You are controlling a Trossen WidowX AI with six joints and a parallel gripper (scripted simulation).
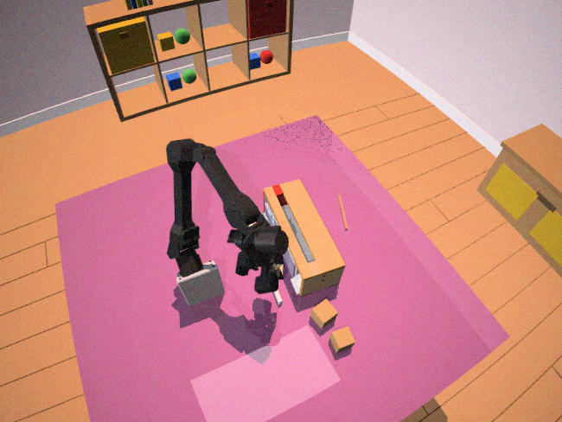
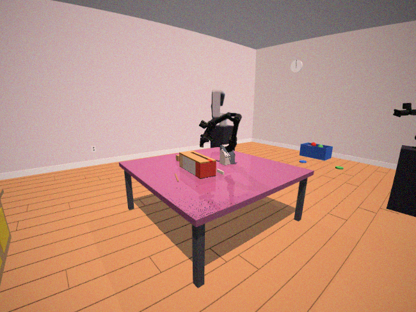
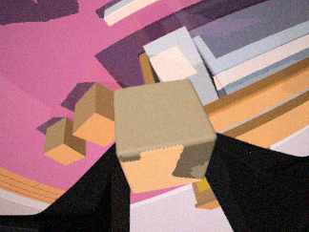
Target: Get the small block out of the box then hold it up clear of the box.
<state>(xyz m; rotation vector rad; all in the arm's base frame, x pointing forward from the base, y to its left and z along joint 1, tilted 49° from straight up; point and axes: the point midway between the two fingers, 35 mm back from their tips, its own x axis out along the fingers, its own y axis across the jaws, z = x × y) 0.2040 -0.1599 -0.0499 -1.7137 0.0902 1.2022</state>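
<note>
Right now my gripper tip is 1 cm past the tan block, 1 cm to the right of it and 1 cm below it. The rest, counted from my gripper tip: thin stick (39 cm ahead, 18 cm to the left, 17 cm below); long wooden box (12 cm ahead, 15 cm to the left, 11 cm below).
</note>
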